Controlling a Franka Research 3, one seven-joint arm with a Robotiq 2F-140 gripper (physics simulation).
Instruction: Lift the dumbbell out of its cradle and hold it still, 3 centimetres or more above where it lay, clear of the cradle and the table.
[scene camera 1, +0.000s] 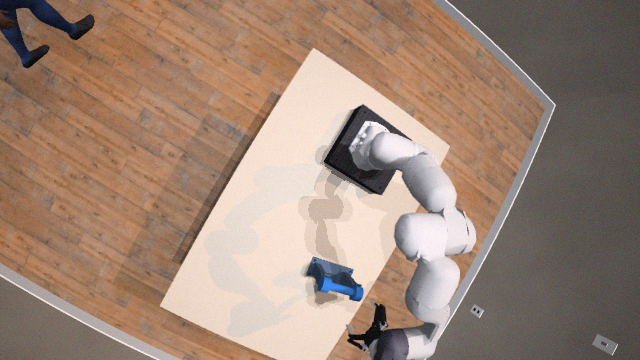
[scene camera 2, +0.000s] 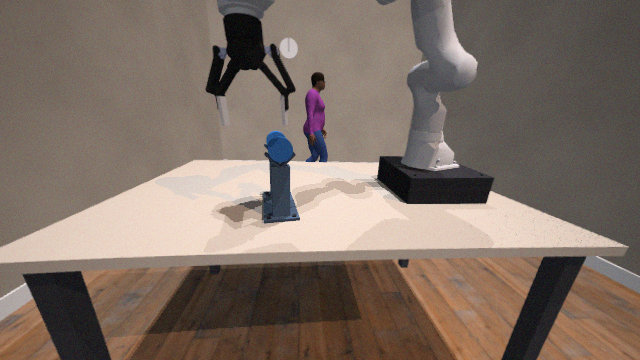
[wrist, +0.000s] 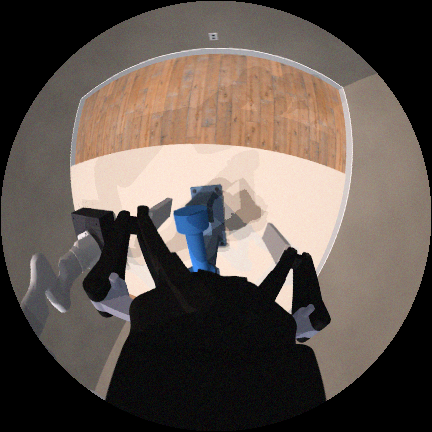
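Observation:
A blue dumbbell (wrist: 191, 220) is visible in the robot's scene, and so is a blue-grey cradle, which appears at (scene camera 2: 279, 206), at (scene camera 1: 339, 274) and at (wrist: 210, 196). The gripper itself can be seen at (scene camera 2: 255, 125), at (scene camera 1: 359, 313) and at (wrist: 218, 218).

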